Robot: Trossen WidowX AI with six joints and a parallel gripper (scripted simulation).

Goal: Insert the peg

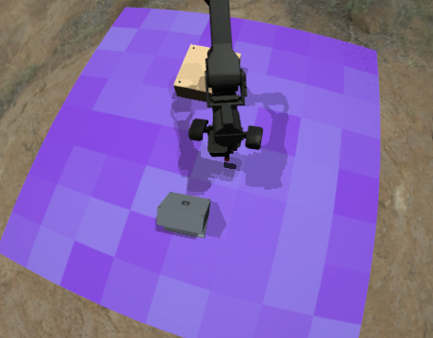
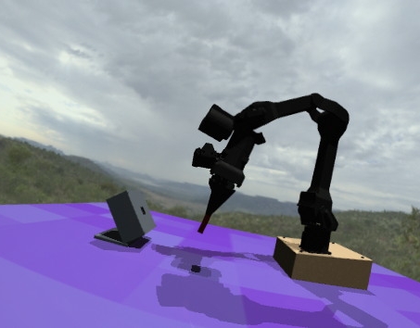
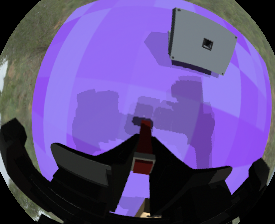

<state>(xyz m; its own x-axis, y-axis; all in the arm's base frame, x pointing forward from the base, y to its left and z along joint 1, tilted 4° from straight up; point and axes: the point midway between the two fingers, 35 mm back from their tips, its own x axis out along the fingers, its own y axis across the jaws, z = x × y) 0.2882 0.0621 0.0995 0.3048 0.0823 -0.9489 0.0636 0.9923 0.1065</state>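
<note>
Right now my gripper tip is 180 mm short of the grey sloped panel, 100 mm to the left of it and 50 mm above it. Also, from my gripper tip: flat dark foot: 200 mm ahead, 100 mm to the right, 110 mm below; then peg: 10 mm behind, 20 mm above.
</note>
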